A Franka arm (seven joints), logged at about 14 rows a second.
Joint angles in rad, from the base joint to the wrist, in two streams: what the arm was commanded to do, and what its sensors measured. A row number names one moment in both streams.
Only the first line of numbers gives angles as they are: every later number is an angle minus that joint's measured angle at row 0.
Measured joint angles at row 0:
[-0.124 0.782 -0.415 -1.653 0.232 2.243 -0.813]
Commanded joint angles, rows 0 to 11:
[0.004 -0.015 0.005 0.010 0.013 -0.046 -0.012]
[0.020 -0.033 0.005 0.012 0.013 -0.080 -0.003]
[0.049 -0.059 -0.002 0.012 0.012 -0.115 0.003]
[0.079 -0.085 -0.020 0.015 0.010 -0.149 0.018]
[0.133 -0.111 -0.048 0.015 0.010 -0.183 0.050]
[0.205 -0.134 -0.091 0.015 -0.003 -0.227 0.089]
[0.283 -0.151 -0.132 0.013 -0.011 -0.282 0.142]
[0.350 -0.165 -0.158 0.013 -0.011 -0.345 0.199]
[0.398 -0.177 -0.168 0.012 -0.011 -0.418 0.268]
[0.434 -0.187 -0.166 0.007 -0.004 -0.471 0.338]
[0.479 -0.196 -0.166 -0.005 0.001 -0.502 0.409]
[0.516 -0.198 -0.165 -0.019 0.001 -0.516 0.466]
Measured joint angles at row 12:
[0.452 -0.174 -0.151 0.031 0.000 -0.485 0.357]
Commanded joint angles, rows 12 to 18:
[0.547 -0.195 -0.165 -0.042 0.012 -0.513 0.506]
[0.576 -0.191 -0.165 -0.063 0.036 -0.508 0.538]
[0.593 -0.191 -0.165 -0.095 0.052 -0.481 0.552]
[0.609 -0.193 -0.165 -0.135 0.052 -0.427 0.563]
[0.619 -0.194 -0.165 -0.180 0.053 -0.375 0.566]
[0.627 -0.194 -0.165 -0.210 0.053 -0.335 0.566]
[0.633 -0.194 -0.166 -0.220 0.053 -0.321 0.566]
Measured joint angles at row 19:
[0.613 -0.171 -0.150 -0.161 0.026 -0.370 0.549]
